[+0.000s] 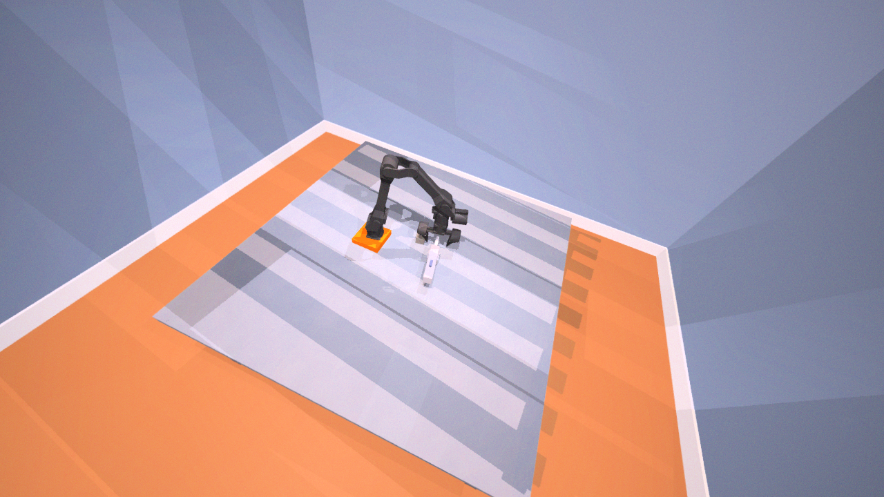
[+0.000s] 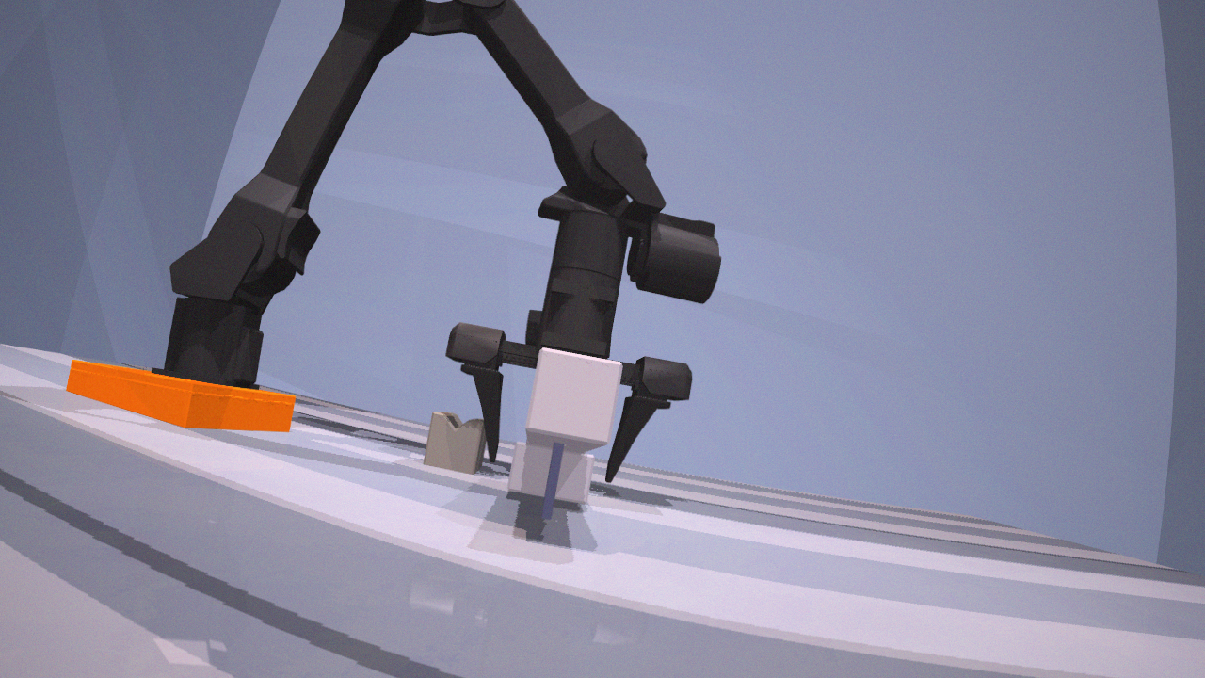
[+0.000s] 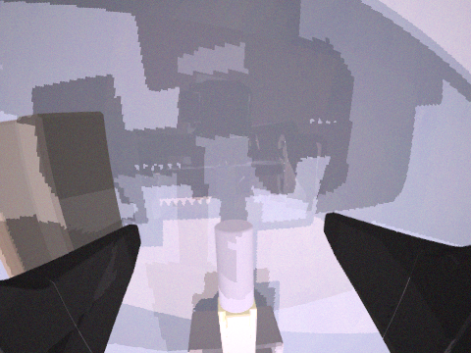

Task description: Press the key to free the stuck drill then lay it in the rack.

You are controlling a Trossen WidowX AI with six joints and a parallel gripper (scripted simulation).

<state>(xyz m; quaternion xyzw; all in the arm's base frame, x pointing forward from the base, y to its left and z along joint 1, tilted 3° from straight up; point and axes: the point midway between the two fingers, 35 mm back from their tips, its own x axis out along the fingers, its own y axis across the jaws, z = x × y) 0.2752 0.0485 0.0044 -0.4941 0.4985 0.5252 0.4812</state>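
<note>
Now: the drill 5 cm to the right of my gripper tip and 4 cm above it. Round my gripper tip: v-notched rack 8 cm behind, 2 cm to the left, 1 cm above; thin blue key 17 cm to the right, 4 cm above; housing 15 cm to the right, 4 cm above.
</note>
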